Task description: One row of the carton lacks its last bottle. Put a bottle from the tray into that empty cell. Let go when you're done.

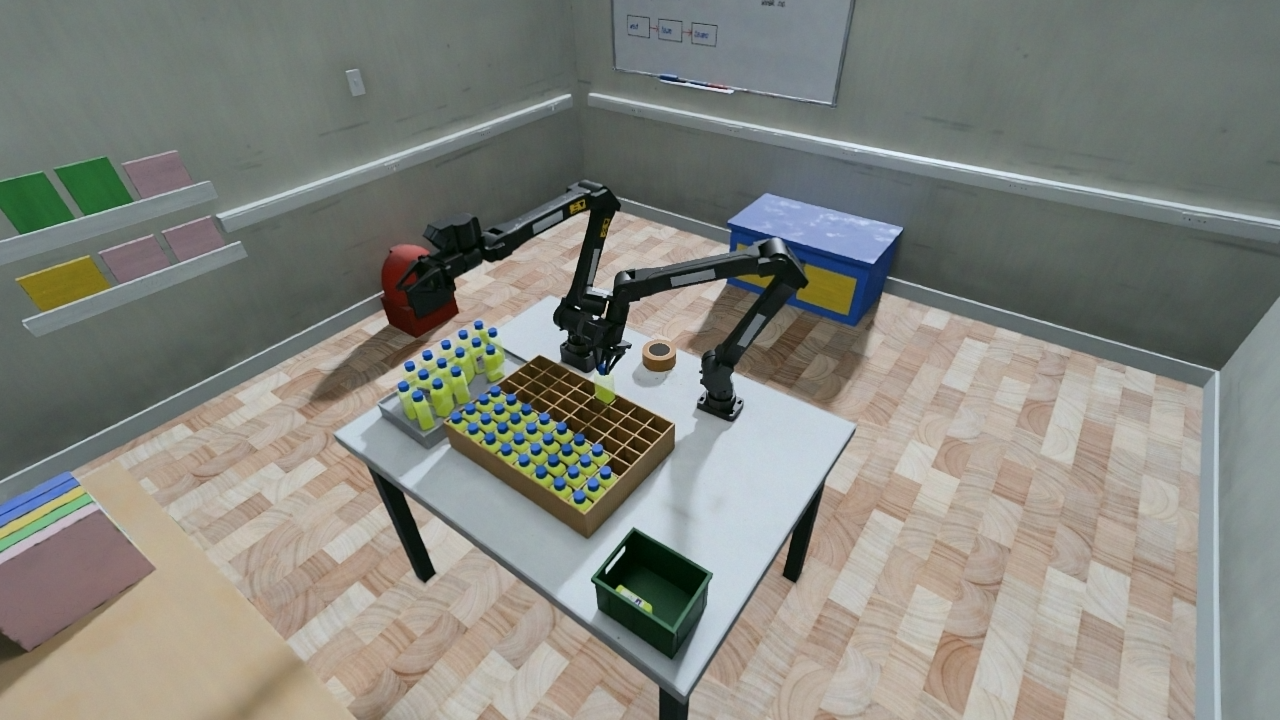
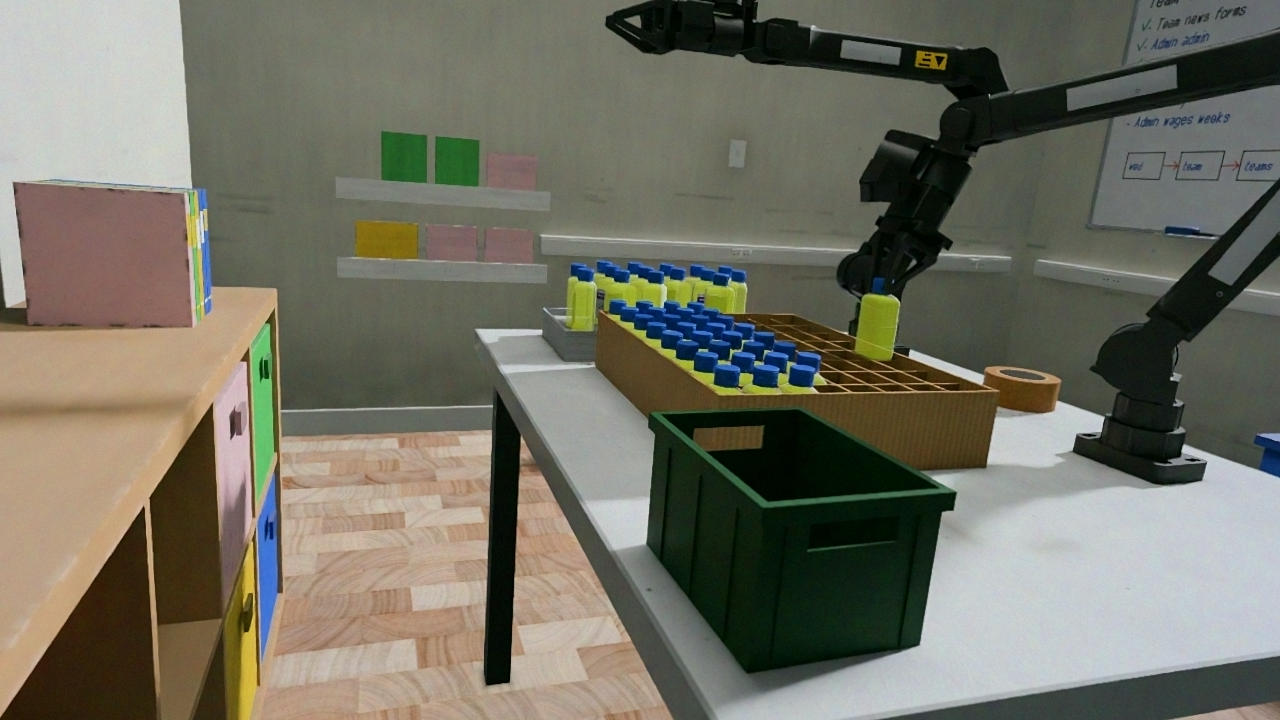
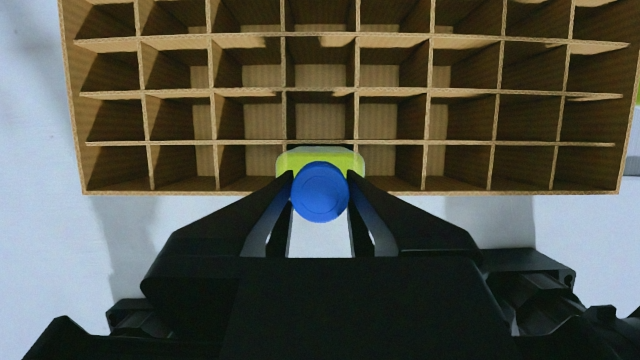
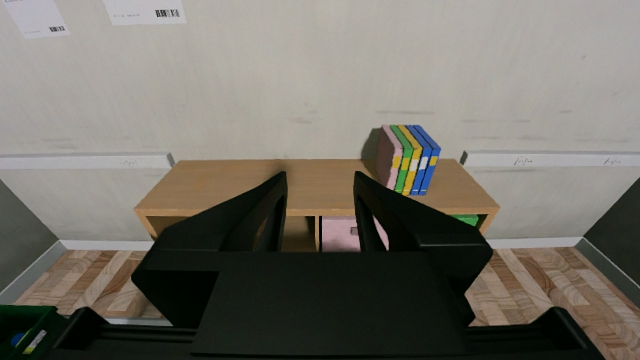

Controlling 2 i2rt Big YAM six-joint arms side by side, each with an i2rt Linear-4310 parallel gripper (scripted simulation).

Labels:
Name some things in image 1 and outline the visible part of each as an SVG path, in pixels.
My left gripper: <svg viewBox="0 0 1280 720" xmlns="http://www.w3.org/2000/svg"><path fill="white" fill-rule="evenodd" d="M632 344L621 338L621 342L617 344L601 340L596 346L591 346L596 370L598 371L598 366L604 364L605 361L605 375L609 375L617 362L626 354L625 350L631 349Z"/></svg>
My right gripper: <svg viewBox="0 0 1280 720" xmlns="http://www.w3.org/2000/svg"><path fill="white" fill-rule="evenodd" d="M395 285L397 291L408 290L408 297L445 296L444 291L447 289L451 293L457 291L454 279L465 274L466 271L464 269L466 267L453 274L449 265L421 254L417 257L418 260L414 259L411 261L406 272ZM433 288L432 291L415 292L417 289ZM415 271L417 279L415 283L402 286Z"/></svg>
A carton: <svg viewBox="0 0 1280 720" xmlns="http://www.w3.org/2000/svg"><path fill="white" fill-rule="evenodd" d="M539 354L494 386L505 396L514 394L521 405L530 404L538 415L534 423L542 413L549 414L555 425L565 423L573 434L567 443L583 434L591 446L584 454L600 444L609 456L602 466L591 460L598 467L591 477L579 471L586 482L578 489L565 481L573 491L567 501L548 489L553 482L546 488L531 478L535 470L528 476L514 467L518 458L508 463L496 455L500 448L491 452L481 445L484 438L476 442L464 434L467 428L461 432L448 424L450 417L444 427L452 448L589 539L674 450L675 423L617 393L610 404L595 397L593 381ZM611 468L617 480L609 488L599 483L605 492L596 502L585 494L593 504L586 512L568 502L601 467Z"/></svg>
A tape roll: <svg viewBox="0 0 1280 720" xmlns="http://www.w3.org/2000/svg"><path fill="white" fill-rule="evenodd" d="M647 342L642 348L643 365L648 370L665 372L675 366L676 346L672 342L662 339Z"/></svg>

